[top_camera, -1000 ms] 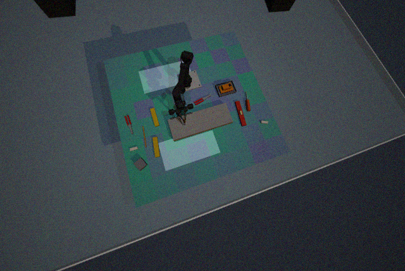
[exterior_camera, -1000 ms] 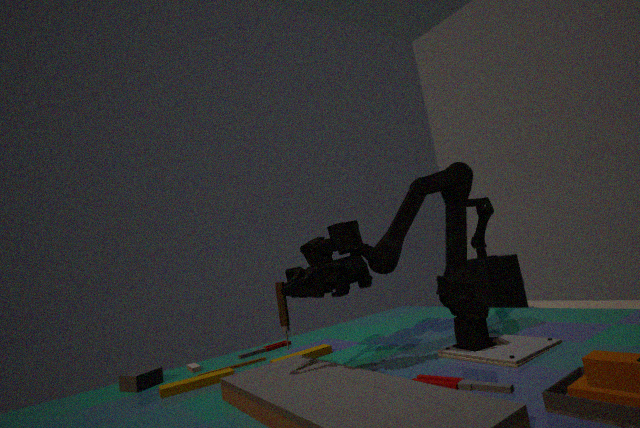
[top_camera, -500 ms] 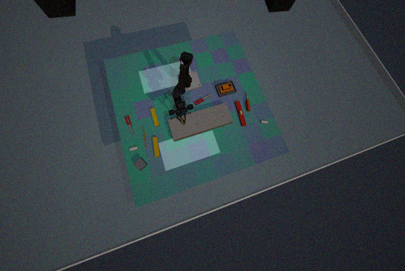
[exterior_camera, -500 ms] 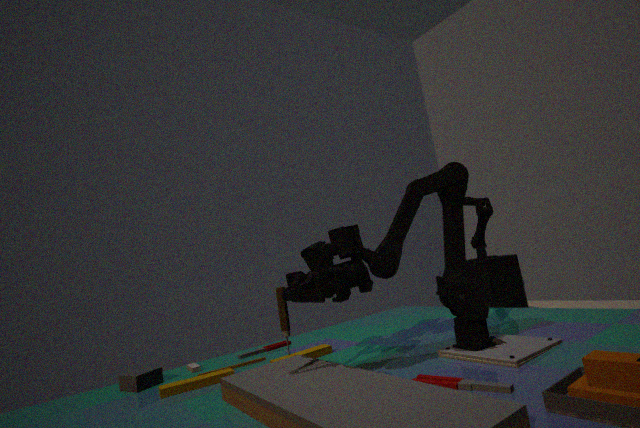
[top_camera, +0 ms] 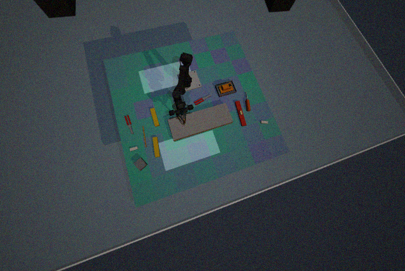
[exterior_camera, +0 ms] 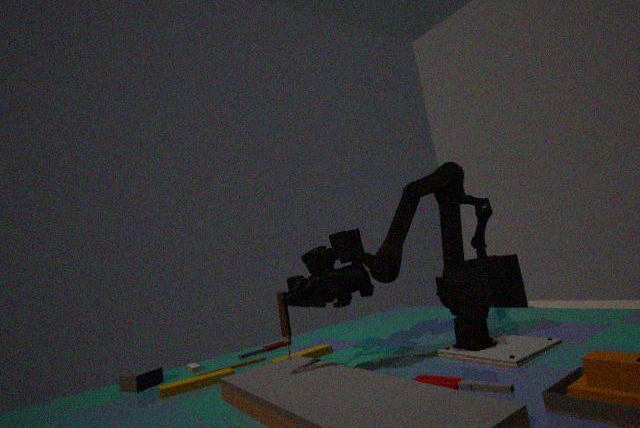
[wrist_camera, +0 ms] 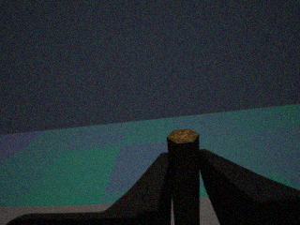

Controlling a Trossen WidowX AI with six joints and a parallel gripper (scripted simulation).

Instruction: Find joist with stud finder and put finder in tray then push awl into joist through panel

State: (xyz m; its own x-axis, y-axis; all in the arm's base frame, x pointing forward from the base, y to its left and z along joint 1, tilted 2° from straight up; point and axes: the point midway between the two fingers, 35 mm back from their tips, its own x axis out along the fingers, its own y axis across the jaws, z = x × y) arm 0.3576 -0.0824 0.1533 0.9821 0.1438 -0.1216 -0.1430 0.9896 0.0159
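Right now my gripper tip is 60 mm above the brown-handled awl. The rest, counted from my gripper tip: pencil: 30 mm ahead, 330 mm to the right, 170 mm below; then red level: 40 mm behind, 500 mm to the left, 160 mm below; then grey block: 240 mm ahead, 380 mm to the right, 150 mm below.
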